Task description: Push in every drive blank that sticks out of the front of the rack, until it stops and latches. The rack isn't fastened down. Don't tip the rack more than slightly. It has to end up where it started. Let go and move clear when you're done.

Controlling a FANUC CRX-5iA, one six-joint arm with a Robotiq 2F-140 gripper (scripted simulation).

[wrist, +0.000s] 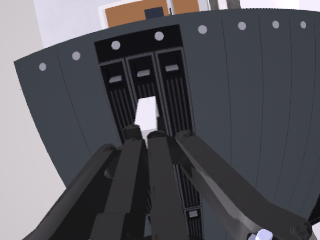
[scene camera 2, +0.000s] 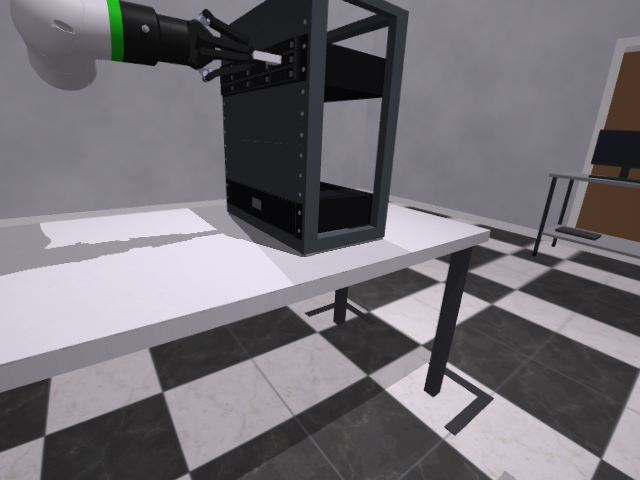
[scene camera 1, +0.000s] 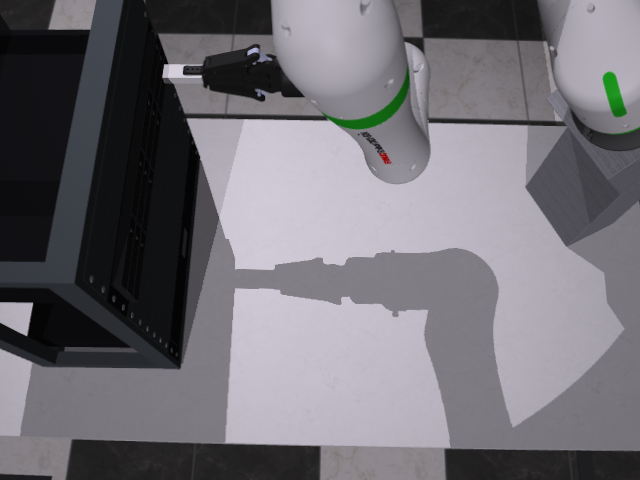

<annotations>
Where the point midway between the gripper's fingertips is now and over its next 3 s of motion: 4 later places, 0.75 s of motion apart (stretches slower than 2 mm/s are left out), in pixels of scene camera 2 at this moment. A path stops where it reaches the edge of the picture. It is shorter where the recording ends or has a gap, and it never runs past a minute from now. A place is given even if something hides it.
My gripper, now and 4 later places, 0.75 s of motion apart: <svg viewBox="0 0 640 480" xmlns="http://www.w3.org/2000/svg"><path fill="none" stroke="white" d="M278 60L279 61L281 61L262 57L247 41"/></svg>
</annotations>
